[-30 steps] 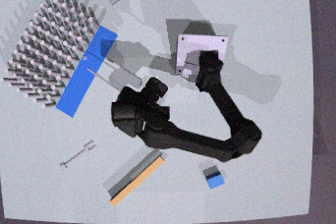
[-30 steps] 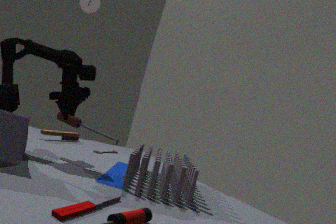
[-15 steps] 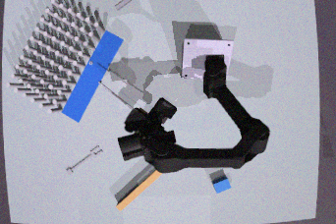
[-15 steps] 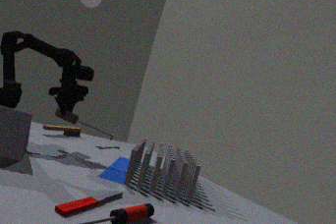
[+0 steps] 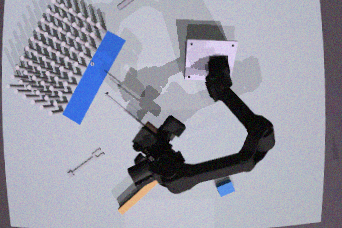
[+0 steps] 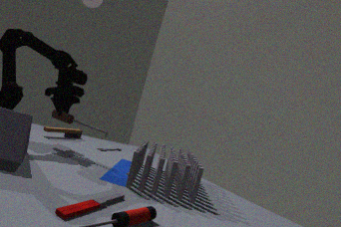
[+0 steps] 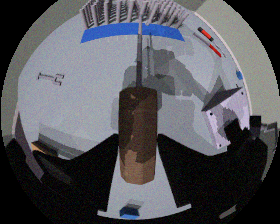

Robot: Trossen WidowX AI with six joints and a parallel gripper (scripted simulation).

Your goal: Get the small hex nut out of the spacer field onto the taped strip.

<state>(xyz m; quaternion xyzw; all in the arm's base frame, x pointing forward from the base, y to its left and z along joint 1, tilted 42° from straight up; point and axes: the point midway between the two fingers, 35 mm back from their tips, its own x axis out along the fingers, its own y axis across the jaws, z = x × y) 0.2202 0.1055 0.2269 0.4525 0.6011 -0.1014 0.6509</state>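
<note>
Right now the brown-handled hook tool is 80 mm ahead of my gripper tip, 70 mm to the right of it and 10 mm below it. The rest, counted from my gripper tip: wrench 290 mm ahead, 120 mm to the left, 120 mm below; then blue taped strip 230 mm ahead, 210 mm to the right, 120 mm below; then hex nut 260 mm to the right, 220 mm ahead, 120 mm below.
</note>
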